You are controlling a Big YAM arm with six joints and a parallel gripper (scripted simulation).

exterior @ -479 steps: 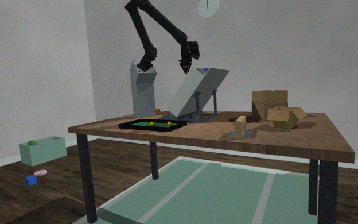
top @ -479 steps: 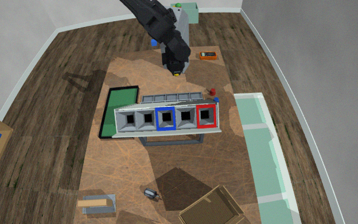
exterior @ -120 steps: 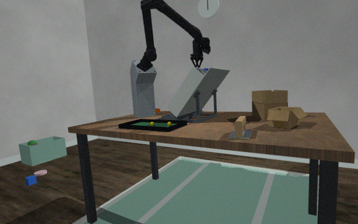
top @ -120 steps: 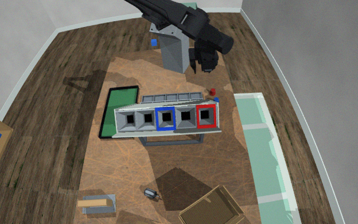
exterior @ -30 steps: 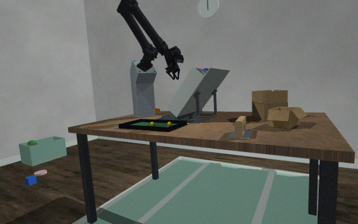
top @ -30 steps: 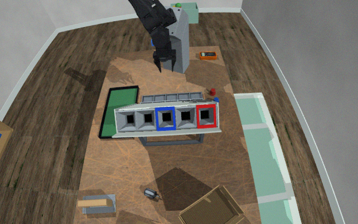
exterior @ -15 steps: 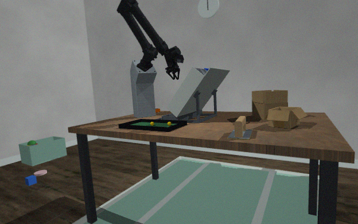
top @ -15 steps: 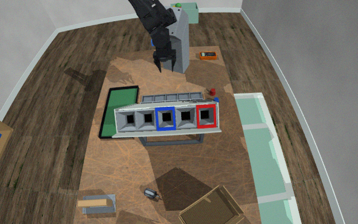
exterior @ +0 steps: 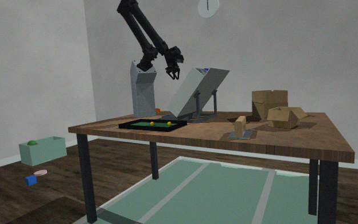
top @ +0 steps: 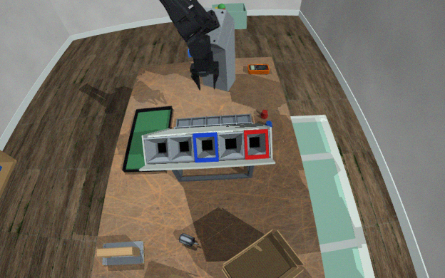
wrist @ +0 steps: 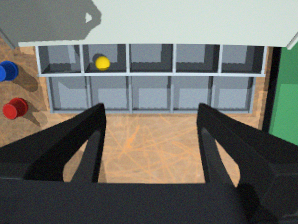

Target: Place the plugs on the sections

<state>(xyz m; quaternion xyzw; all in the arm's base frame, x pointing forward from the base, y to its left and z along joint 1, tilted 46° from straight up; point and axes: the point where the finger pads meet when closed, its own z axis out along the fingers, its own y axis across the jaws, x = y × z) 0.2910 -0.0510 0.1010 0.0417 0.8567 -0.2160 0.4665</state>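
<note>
The red plug is 10 mm ahead of my hand, 270 mm to the left of it and 280 mm below it. From my hand the other things lie so: blue plug (80 mm ahead, 260 mm to the left, 280 mm below); then cover (130 mm ahead, 40 mm to the right, 90 mm below); then green marble tray (100 mm behind, 310 mm to the right, 290 mm below).
</note>
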